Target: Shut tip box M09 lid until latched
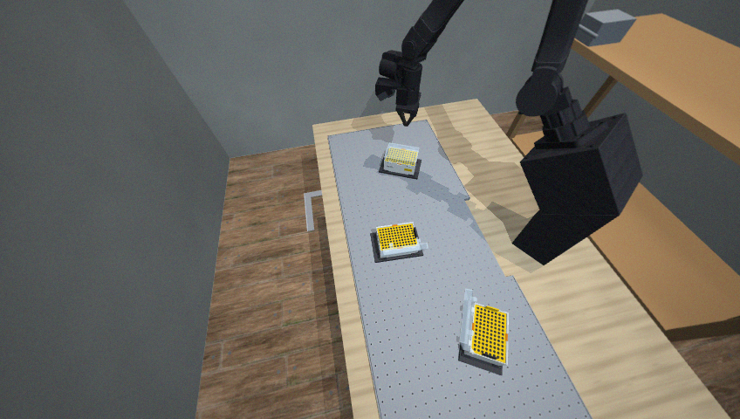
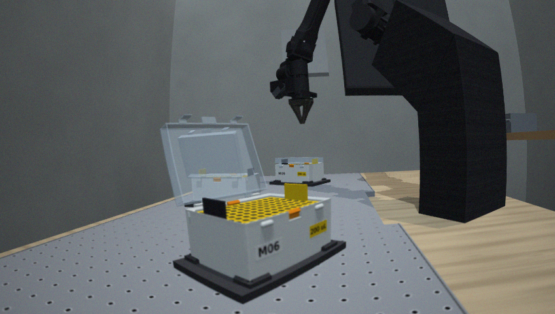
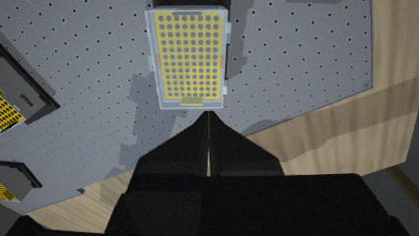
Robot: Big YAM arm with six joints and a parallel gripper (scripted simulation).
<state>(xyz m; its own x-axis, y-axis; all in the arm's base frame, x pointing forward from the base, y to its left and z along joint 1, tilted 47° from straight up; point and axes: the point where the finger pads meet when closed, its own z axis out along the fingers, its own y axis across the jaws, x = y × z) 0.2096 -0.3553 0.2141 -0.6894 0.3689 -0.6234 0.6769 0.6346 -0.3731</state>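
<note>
Right now the rack is 2 cm ahead of my hand, 2 cm to the left of it and 13 cm below it.
</note>
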